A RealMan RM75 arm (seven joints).
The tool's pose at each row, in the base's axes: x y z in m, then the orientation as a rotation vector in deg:
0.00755, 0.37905, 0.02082, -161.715, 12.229, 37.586
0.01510, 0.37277, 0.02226, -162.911, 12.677, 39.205
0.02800, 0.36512, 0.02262, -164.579, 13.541, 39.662
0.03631, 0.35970, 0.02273, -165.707, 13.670, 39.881
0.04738, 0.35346, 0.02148, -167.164, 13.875, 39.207
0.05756, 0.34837, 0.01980, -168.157, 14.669, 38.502
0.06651, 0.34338, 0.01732, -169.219, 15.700, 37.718
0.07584, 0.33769, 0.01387, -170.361, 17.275, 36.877
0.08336, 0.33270, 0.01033, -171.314, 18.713, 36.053
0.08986, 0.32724, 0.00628, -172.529, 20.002, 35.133
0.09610, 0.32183, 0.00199, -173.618, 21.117, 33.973
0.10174, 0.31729, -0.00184, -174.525, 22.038, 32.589
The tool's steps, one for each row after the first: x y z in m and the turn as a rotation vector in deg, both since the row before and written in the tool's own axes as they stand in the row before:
0.00662, 0.00430, -0.00602, -1.507, -0.736, 0.688
0.01194, 0.00485, -0.00769, -1.619, 0.150, 0.896
0.00786, 0.00364, -0.00484, -1.111, 0.128, 0.290
0.01104, 0.00412, -0.00491, -1.179, 0.764, 0.301
0.01039, 0.00324, -0.00373, -0.695, 0.702, 0.613
0.00972, 0.00337, -0.00231, -0.734, 0.773, 0.770
0.01065, 0.00394, -0.00152, -0.780, 0.842, 1.130
0.00905, 0.00345, -0.00041, -0.631, 0.777, 1.010
0.00850, 0.00398, 0.00056, -0.876, 0.886, 0.934
0.00841, 0.00385, 0.00108, -0.715, 0.990, 0.789
0.00753, 0.00302, 0.00113, -0.503, 1.070, 0.631

